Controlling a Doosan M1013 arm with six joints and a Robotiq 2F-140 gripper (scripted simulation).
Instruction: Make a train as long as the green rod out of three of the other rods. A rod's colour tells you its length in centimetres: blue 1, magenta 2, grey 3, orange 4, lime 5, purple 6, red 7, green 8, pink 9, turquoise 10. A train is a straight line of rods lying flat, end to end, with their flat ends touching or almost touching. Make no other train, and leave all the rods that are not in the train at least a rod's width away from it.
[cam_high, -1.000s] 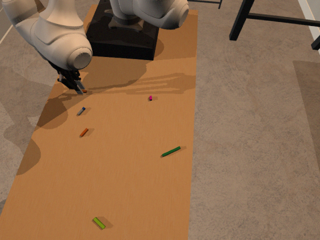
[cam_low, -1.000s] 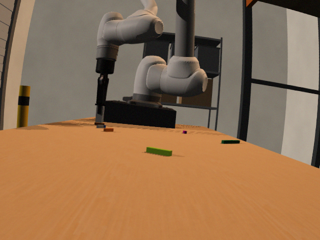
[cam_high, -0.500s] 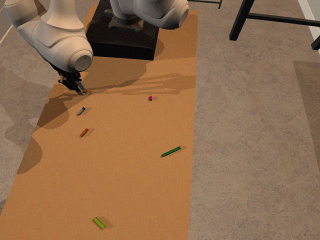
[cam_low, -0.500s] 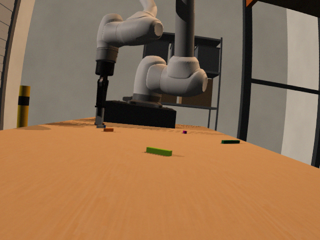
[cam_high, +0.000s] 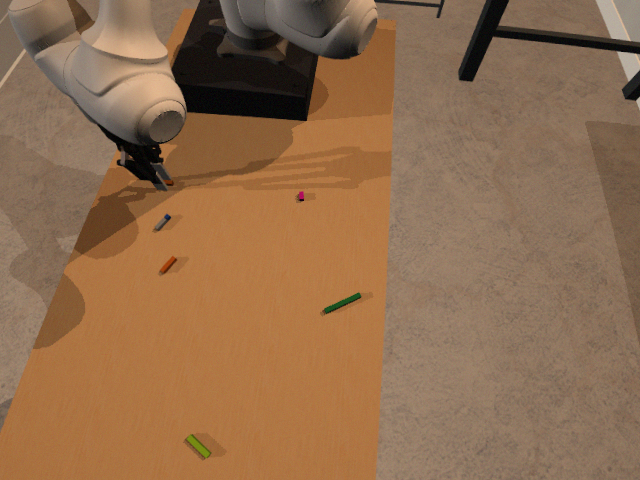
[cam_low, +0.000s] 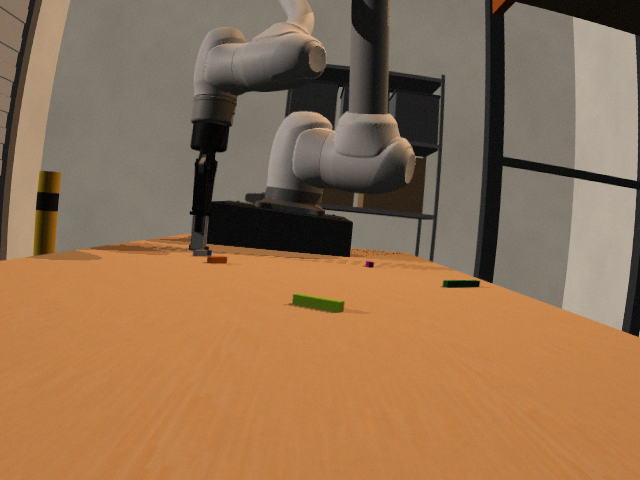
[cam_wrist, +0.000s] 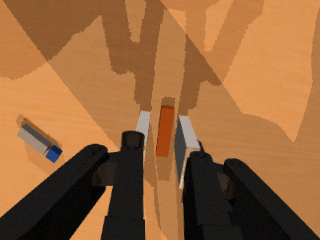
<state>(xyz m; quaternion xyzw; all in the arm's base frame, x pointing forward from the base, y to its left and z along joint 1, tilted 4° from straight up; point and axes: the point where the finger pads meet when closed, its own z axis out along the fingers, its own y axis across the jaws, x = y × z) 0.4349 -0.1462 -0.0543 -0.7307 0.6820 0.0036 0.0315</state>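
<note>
The grey rod is 110 mm ahead of my hand, 30 mm to the left of it and 30 mm below it. From my hand the other things lie so: green rod: 230 mm ahead, 470 mm to the left, 30 mm below; magenta rod: 10 mm behind, 340 mm to the left, 30 mm below; blue rod: 90 mm ahead, 40 mm to the left, 30 mm below.
</note>
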